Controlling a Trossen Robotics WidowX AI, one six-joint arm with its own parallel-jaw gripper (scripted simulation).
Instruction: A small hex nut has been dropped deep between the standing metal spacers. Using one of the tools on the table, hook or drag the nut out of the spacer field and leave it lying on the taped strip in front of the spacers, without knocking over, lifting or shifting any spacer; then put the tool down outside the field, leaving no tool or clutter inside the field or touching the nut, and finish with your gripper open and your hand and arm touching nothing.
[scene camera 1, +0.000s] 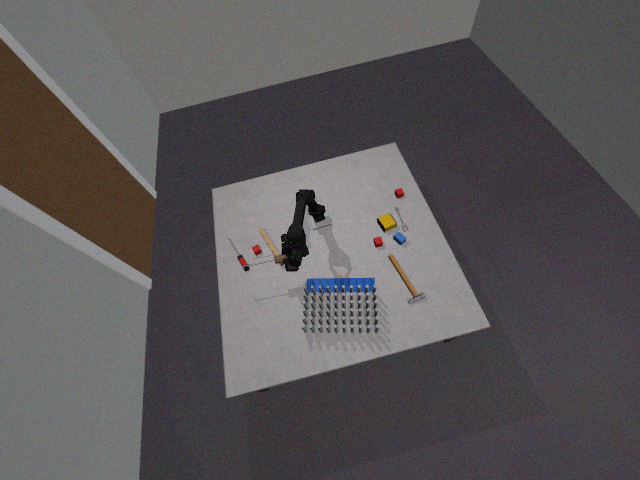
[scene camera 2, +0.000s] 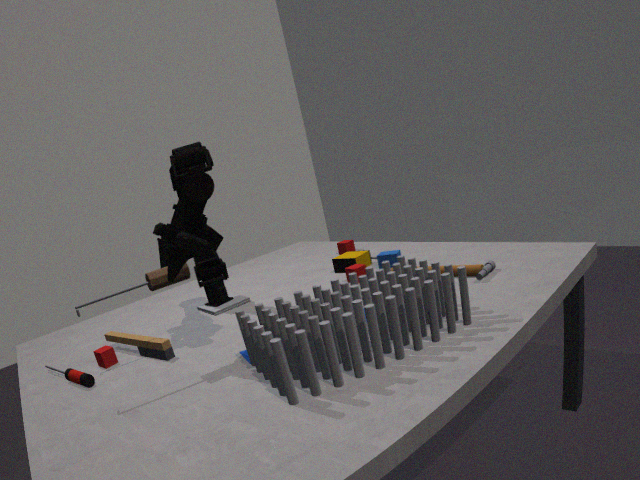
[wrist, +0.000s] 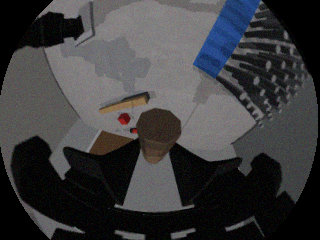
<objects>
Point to the gripper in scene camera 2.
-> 166, 278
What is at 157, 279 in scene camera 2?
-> A hook tool.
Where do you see a wooden brush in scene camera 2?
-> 159, 348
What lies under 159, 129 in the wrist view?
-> A hook tool.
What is the gripper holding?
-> A hook tool.
</objects>
